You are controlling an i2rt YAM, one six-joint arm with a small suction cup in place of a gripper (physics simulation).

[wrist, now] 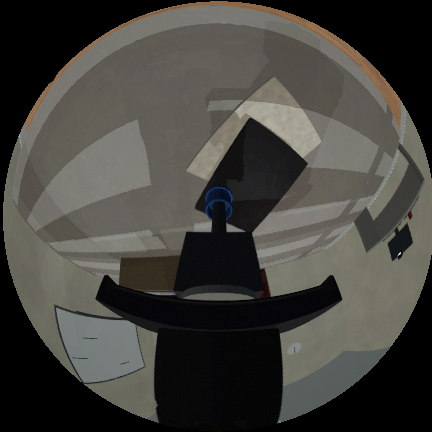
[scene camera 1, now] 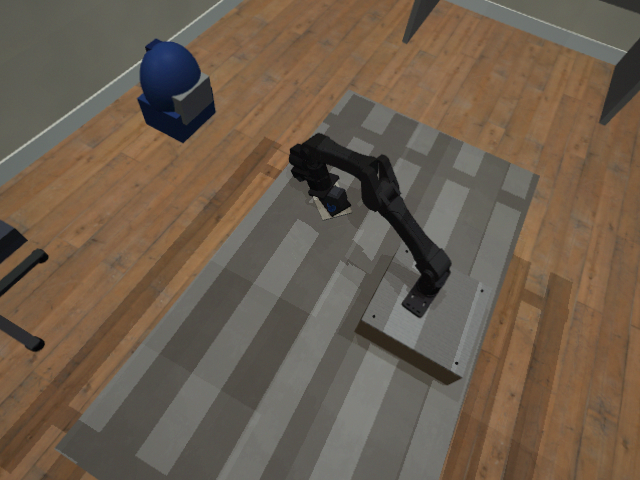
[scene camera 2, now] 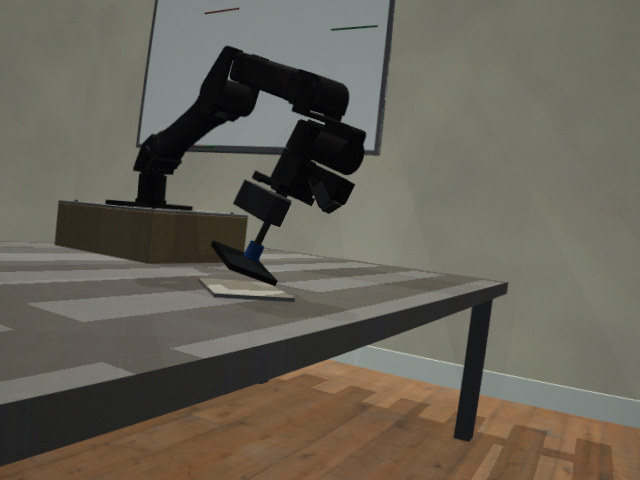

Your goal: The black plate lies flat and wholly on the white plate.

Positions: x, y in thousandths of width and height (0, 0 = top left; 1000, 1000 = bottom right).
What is the suction cup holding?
A black plate.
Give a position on a black plate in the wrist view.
At 598, 390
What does the white plate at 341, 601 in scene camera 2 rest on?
The table.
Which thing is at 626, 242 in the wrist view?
A white plate.
